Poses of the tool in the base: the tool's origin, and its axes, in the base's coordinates. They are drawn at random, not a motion.
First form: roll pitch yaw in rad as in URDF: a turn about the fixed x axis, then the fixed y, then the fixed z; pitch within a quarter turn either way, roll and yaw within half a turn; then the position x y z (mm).
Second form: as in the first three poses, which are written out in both.
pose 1, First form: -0.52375, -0.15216, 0.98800, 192.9, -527.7, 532.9
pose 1, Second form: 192.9, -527.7, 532.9, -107.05, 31.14, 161.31
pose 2, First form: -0.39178, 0.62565, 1.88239, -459.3, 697.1, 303.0
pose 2, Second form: -459.3, 697.1, 303.0, -27.86, 41.48, 143.05
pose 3, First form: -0.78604, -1.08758, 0.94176, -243.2, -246.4, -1.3
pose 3, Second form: -243.2, -246.4, -1.3, -159.63, 70.83, -174.55
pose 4, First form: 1.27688, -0.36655, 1.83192, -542.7, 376.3, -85.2
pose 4, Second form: -542.7, 376.3, -85.2, 111.86, 74.31, 8.77
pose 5, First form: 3.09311, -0.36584, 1.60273, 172.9, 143.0, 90.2
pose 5, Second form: 172.9, 143.0, 90.2, 172.79, 158.86, 84.11
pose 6, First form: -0.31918, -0.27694, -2.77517, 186.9, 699.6, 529.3
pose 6, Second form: 186.9, 699.6, 529.3, -132.17, 24.03, -29.40
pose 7, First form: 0.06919, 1.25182, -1.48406, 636.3, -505.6, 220.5
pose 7, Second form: 636.3, -505.6, 220.5, 1.31, 71.77, -89.20
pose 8, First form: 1.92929, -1.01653, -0.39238, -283.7, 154.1, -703.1
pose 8, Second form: -283.7, 154.1, -703.1, 149.90, 100.64, -94.81
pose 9, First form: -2.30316, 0.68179, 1.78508, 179.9, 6.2, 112.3
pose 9, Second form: 179.9, 6.2, 112.3, -42.50, 121.28, -138.18
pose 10, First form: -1.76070, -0.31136, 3.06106, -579.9, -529.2, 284.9
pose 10, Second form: -579.9, -529.2, 284.9, -108.14, 100.35, -97.98
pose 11, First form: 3.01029, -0.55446, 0.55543, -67.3, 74.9, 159.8
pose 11, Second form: -67.3, 74.9, 159.8, 168.06, 147.44, 17.74
